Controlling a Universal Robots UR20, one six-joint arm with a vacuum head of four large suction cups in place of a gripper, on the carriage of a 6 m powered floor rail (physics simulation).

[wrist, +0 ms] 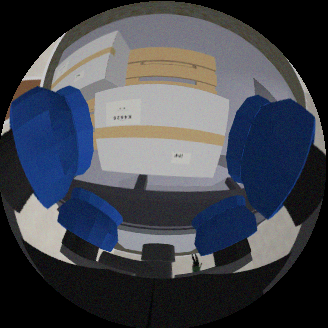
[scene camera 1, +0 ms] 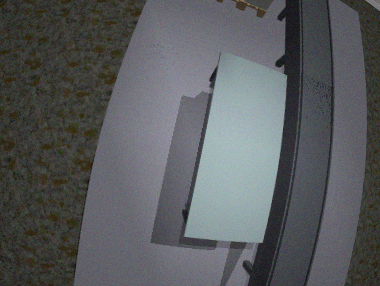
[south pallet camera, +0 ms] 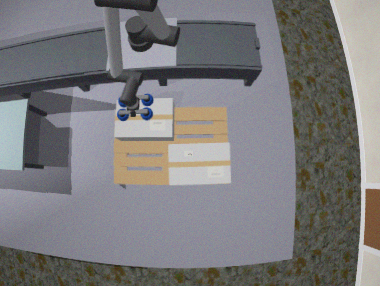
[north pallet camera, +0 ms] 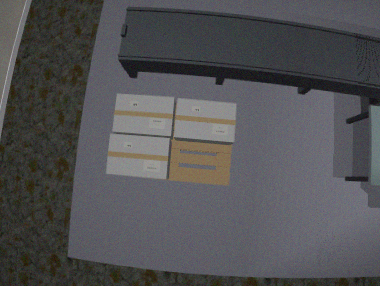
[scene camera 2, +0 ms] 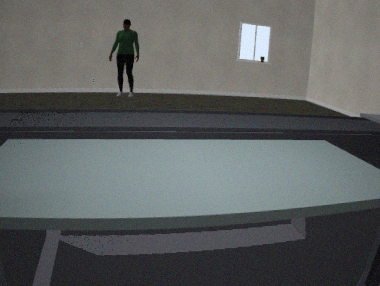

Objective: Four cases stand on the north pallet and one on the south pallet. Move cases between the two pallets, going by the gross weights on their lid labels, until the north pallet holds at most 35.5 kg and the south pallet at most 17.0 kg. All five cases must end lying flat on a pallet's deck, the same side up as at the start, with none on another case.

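Places are measured from the arm's base along level axes (x down, y ahead, z right), in millimetres.
Where they show: hand, its tool point: (wrist: 157, 192); arm's base, origin of its link: (wrist: 158, 246) (south pallet camera: 141, 42).
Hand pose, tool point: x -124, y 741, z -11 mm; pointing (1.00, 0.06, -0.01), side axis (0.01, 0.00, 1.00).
Observation:
Each offset is from my tool point to the top centre of the thing. Level surfaces: height alone.
My vacuum gripper (south pallet camera: 135, 107) (wrist: 160, 165) is open, with four blue cups above a white tan-taped case {dx +292, dy +16, dz -16 mm} (south pallet camera: 142, 131) (wrist: 165, 107). In the wrist view a gap shows between the cups and its lid. The case lies flat on the rail-side left corner of the south pallet (south pallet camera: 215, 114) (wrist: 172, 56). A second case {dx +298, dy +462, dz -548 mm} (south pallet camera: 200, 154) (wrist: 90, 50) lies flat on the diagonally opposite corner. Three white cases (north pallet camera: 155, 104) (north pallet camera: 217, 110) (north pallet camera: 125, 165) lie flat on the north pallet (north pallet camera: 220, 175), whose lower right quarter shows bare slats. I cannot read the lid weights.
The dark floor rail (north pallet camera: 250, 45) (south pallet camera: 215, 45) (scene camera 1: 310, 150) runs beside both pallets, and the arm stands on its carriage (south pallet camera: 167, 55). A pale green table {dx +164 mm} (scene camera 1: 240, 150) (scene camera 2: 190, 175) stands between the pallets. A person in green (scene camera 2: 127, 42) stands beyond the rail.

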